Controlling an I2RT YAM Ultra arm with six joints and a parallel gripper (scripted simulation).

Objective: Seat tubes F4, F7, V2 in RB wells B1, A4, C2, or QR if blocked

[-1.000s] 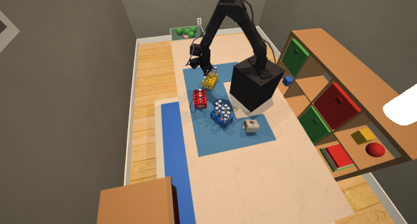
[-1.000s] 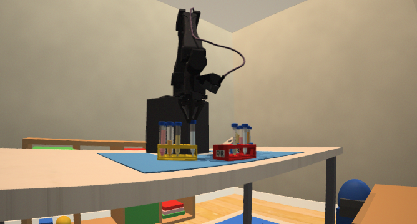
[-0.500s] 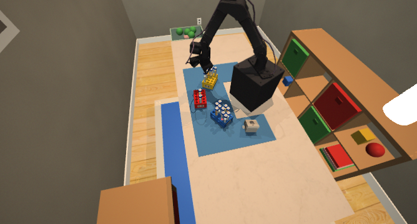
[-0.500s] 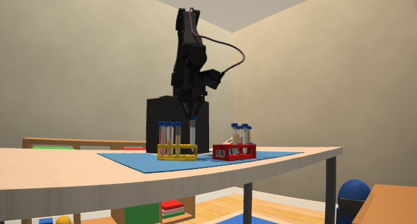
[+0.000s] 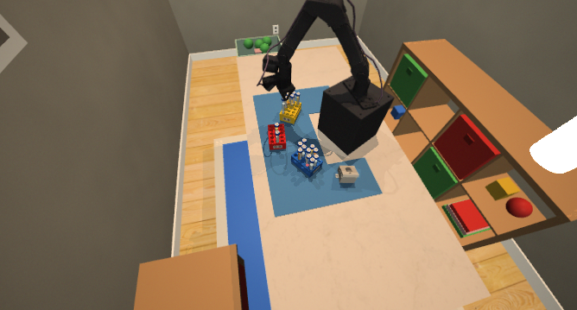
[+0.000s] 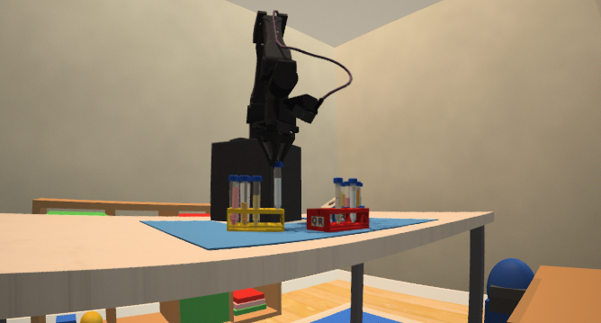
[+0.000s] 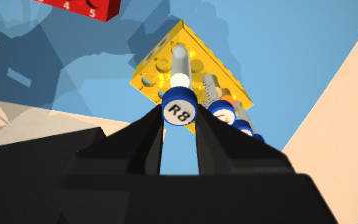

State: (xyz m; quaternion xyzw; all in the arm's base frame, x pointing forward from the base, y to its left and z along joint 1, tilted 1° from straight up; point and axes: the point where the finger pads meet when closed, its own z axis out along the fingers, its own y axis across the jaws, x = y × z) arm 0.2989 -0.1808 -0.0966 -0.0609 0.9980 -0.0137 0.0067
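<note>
My gripper is now 10 mm short of the tube R8 and 60 mm above it. Round my hand: red rack: 80 mm ahead, 130 mm to the left, 130 mm below; rack RB: 40 mm behind, 20 mm to the right, 130 mm below; tube: 80 mm ahead, 130 mm to the left, 90 mm below.
</note>
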